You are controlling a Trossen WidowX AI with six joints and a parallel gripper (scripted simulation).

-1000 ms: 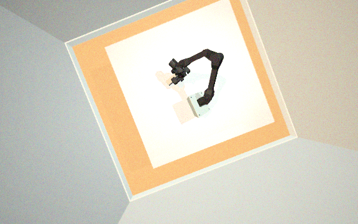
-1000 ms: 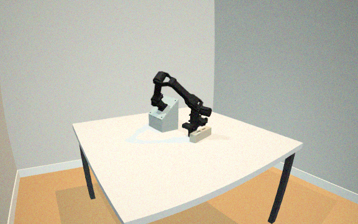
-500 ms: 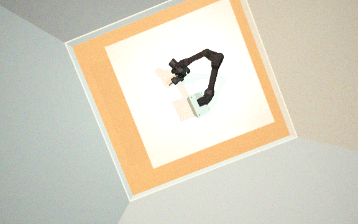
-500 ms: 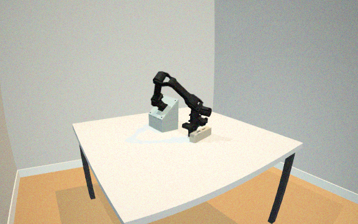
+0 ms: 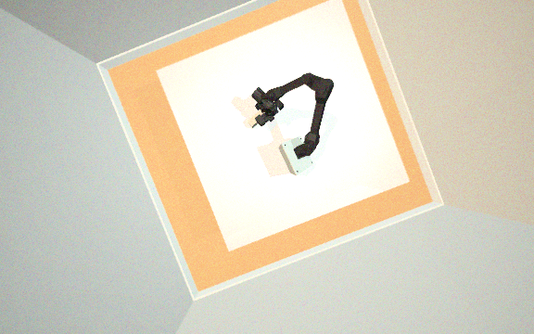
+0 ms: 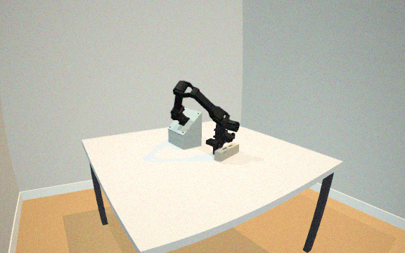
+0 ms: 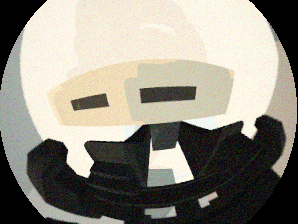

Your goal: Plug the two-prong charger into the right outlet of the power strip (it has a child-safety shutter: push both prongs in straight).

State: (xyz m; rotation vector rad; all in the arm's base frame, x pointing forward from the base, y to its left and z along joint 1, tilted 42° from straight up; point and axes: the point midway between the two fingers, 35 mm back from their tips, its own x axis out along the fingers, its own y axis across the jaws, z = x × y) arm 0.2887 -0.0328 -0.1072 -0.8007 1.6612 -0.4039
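My gripper tip is 2 cm short of the two-prong charger and 1 cm below it.
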